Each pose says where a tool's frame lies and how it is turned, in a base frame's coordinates. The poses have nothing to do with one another.
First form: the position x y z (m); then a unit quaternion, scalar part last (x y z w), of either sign.
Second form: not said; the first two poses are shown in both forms.
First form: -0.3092, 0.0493, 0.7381, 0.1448, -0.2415, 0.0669, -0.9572
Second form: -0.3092, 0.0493, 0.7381, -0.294, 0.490, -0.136
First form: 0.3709, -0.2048, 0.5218, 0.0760, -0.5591, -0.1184, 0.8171
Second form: 0.3709, -0.2048, 0.5218, 0.162, -1.192, -0.252
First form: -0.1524, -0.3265, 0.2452, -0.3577, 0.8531, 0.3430, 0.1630
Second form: -0.1524, -0.3265, 0.2452, -1.020, 2.433, 0.978
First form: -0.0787, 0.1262, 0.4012, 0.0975, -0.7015, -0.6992, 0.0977
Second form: -0.0787, 0.1262, 0.4012, 0.289, -2.076, -2.070
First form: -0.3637, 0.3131, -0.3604, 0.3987, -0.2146, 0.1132, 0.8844
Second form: -0.3637, 0.3131, -0.3604, 0.830, -0.447, 0.236
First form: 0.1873, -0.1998, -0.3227, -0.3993, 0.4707, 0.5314, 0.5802
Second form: 0.1873, -0.1998, -0.3227, -0.933, 1.100, 1.242
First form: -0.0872, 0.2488, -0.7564, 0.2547, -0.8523, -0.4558, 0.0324
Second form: -0.0872, 0.2488, -0.7564, 0.784, -2.624, -1.403
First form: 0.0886, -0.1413, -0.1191, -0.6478, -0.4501, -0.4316, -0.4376
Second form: 0.0886, -0.1413, -0.1191, 1.611, 1.119, 1.073
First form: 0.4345, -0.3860, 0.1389, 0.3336, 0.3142, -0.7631, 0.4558
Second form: 0.4345, -0.3860, 0.1389, 0.823, 0.775, -1.882
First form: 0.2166, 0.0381, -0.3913, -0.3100, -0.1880, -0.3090, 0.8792
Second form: 0.2166, 0.0381, -0.3913, -0.646, -0.392, -0.644
